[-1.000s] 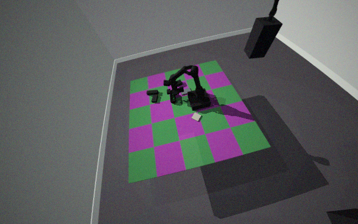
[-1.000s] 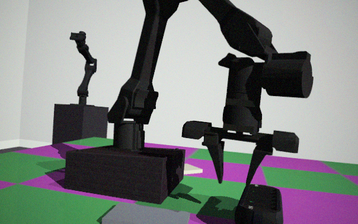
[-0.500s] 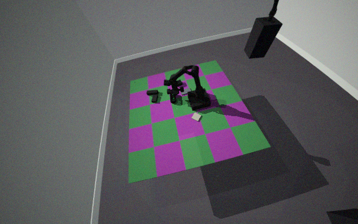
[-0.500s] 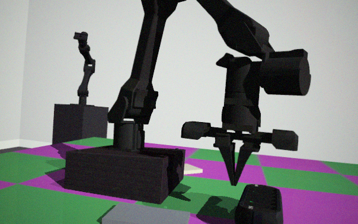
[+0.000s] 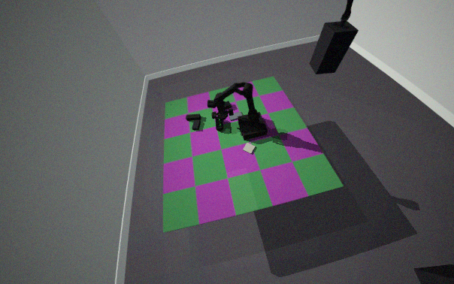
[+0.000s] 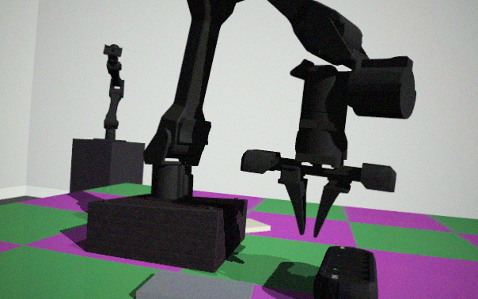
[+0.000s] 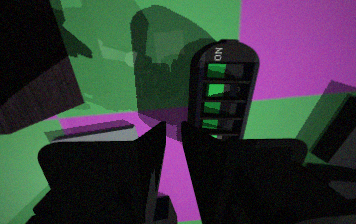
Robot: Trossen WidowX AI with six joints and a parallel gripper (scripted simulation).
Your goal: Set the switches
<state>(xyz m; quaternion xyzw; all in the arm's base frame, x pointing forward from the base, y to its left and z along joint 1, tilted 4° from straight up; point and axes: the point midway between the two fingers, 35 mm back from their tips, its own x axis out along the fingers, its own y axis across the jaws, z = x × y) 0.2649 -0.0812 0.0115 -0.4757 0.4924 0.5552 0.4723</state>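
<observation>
Now: gripper tip 110 mm past the flat grey plate, 90 mm to the left of it and 70 mm above it. Also, from my gripper tip: cream tile 280 mm to the left, 190 mm behind, 70 mm below.
</observation>
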